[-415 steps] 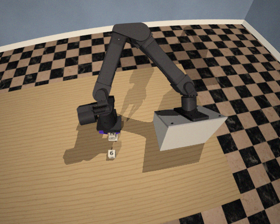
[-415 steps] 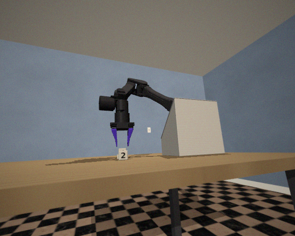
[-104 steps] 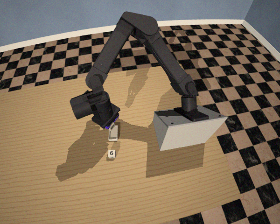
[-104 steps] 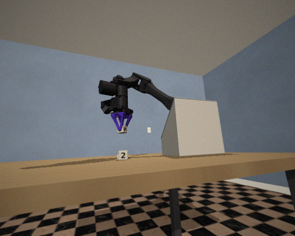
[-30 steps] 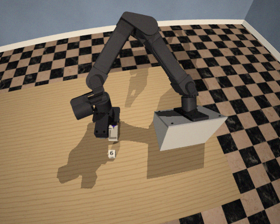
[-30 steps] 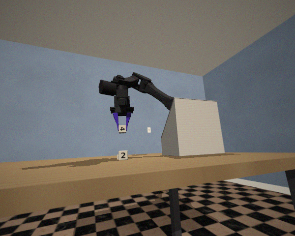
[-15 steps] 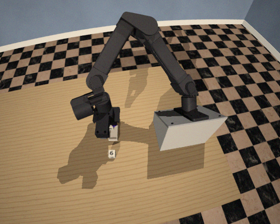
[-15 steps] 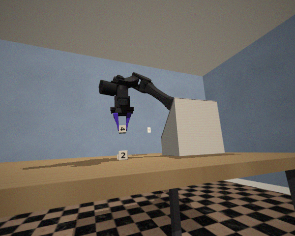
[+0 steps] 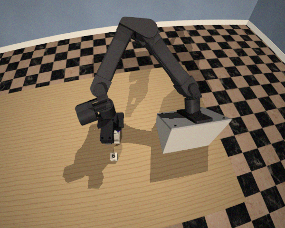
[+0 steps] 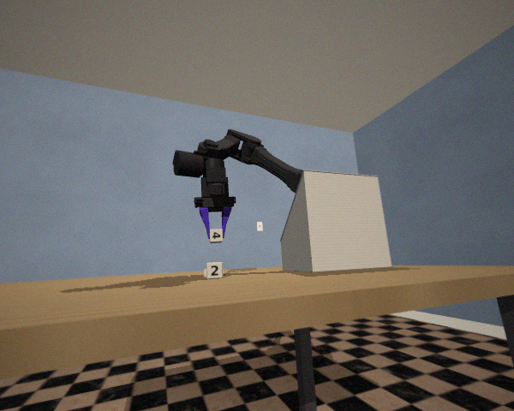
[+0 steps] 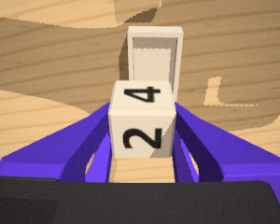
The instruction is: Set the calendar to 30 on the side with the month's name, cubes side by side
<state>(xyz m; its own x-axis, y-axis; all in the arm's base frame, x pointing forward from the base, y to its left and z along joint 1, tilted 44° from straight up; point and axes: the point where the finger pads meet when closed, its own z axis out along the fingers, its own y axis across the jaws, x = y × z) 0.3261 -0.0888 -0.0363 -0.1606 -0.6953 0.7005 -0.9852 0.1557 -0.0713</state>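
My hand is 90 mm above the white tray and 20 mm to the left of it.
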